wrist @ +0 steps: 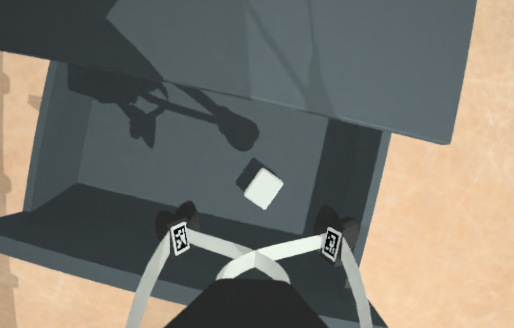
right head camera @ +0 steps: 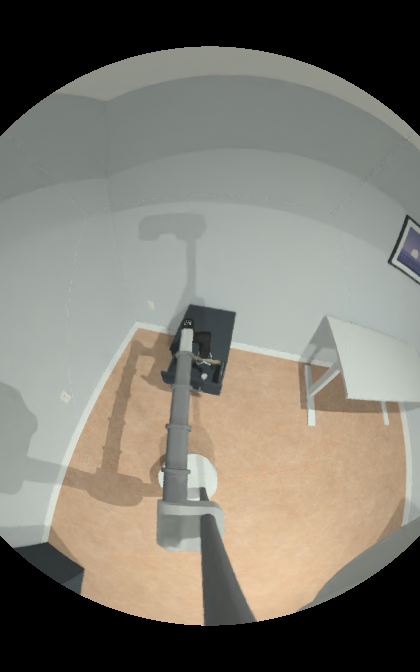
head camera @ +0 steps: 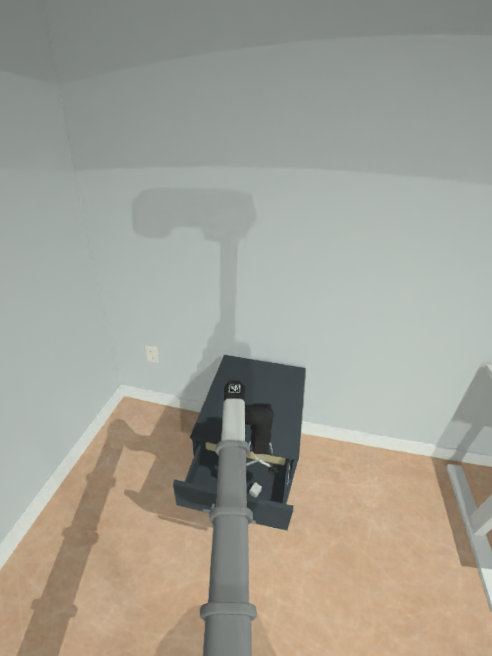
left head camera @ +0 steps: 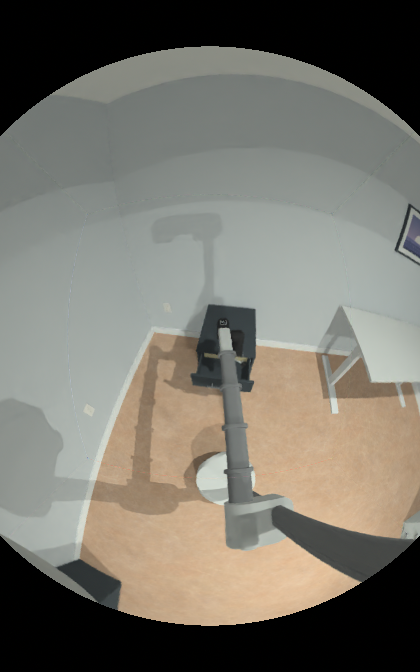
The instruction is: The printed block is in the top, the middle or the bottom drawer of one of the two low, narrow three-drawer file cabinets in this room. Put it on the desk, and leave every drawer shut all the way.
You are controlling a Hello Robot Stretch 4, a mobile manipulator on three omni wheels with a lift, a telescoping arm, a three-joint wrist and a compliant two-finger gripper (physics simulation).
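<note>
A dark low file cabinet (head camera: 280, 389) (left head camera: 242, 316) (right head camera: 217, 326) (wrist: 380, 55) stands against the wall with one drawer (head camera: 271, 516) (left head camera: 201, 381) (right head camera: 211, 389) (wrist: 90, 270) pulled out; I cannot tell its level for certain. A small white block (head camera: 255, 489) (right head camera: 204, 376) (wrist: 263, 188) lies on the drawer's floor, right of the middle. In the left head view my arm hides it. My gripper (head camera: 258, 465) (wrist: 257, 222) is open, its fingers wide apart and empty, above the drawer; in the wrist view the block shows just beyond and between the fingertips. A white desk (left head camera: 387, 347) (right head camera: 375, 367) stands at the right.
A second dark cabinet (left head camera: 95, 580) (right head camera: 52, 562) shows in part at the lower left; its drawer fronts are hidden. My arm (head camera: 230, 561) (left head camera: 235, 440) (right head camera: 177, 445) reaches over the open drawer. A leg of the desk stands on the floor right of the near cabinet. Walls meet in the corner left of that cabinet.
</note>
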